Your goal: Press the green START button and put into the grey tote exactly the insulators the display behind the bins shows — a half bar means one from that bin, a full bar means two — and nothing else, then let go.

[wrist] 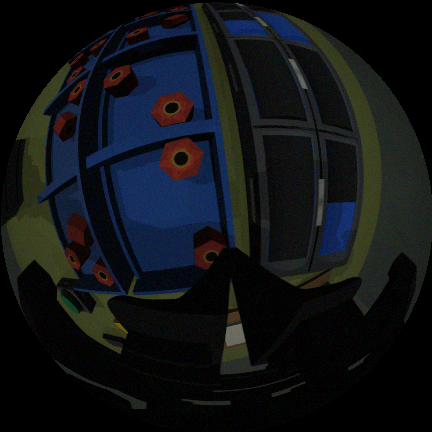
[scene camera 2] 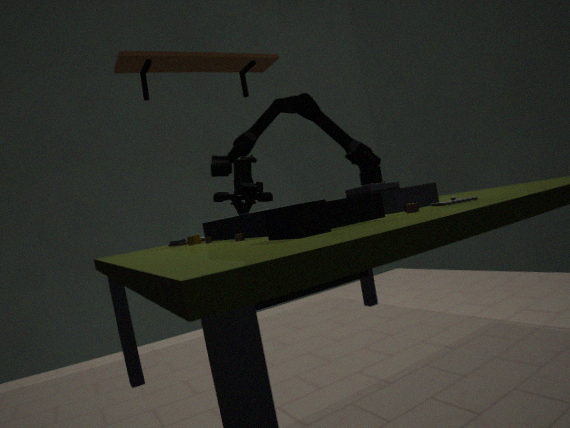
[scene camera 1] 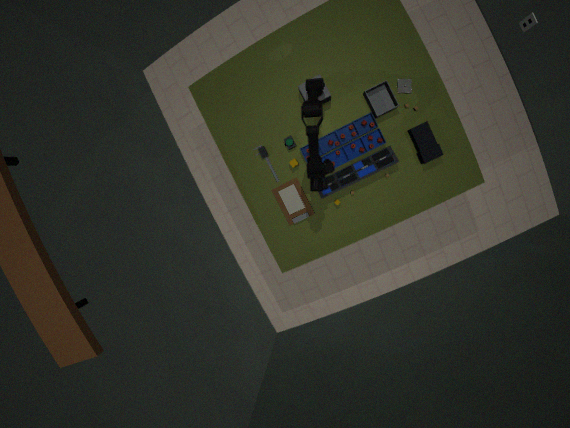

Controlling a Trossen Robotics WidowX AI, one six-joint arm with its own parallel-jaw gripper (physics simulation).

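Seen in the pictures: gripper, between the fingertips: [wrist: 228,253]; arm's base, origin of its link: [scene camera 2: 372,185].
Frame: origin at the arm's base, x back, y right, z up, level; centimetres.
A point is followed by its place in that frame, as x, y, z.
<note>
My gripper [scene camera 1: 318,183] {-43.1, 11.6, -5.0} [scene camera 2: 244,208] [wrist: 228,253] {-43.1, 11.6, -5.0} is shut and empty. It hangs over the near end of the blue bins [scene camera 1: 331,140] {-27.1, -0.5, -5.4} [wrist: 160,209], at the edge next to the display [scene camera 1: 383,158] [wrist: 287,189]. A red hexagonal insulator [wrist: 208,250] {-41.8, 11.6, -5.4} lies in the bin just left of the fingertips, apart from them. Two more insulators [wrist: 181,158] {-40.2, 5.7, -5.3} [wrist: 172,108] {-39.5, 2.5, -5.3} lie farther along the same row. The display shows blue bars [wrist: 337,227] [scene camera 1: 366,171]. The green START button [scene camera 1: 289,142] {-21.3, 21.7, -4.3} [wrist: 70,303] {-22.3, 20.9, -4.5} sits left of the bins. The grey tote [scene camera 1: 382,100] {-14.0, -33.3, -7.8} stands at the far right end and looks empty.
A yellow cube [scene camera 1: 293,163] {-32.9, 23.0, -4.5}, a hand tool [scene camera 1: 268,163] {-28.3, 37.3, -8.0} and a brown-framed tray [scene camera 1: 282,203] {-52.9, 36.3, -7.8} lie left of the arm. A black box [scene camera 1: 424,142] {-42.2, -47.4, -3.2} and a grey plate [scene camera 1: 404,86] {-10.2, -46.7, -7.1} sit right of the bins. Small blocks [scene camera 2: 194,239] {-60.7, 4.1, -6.8} lie on the green table [scene camera 1: 249,93] {14.1, 35.9, -8.3} [scene camera 2: 198,259] {-68.0, -56.1, -8.4}.
</note>
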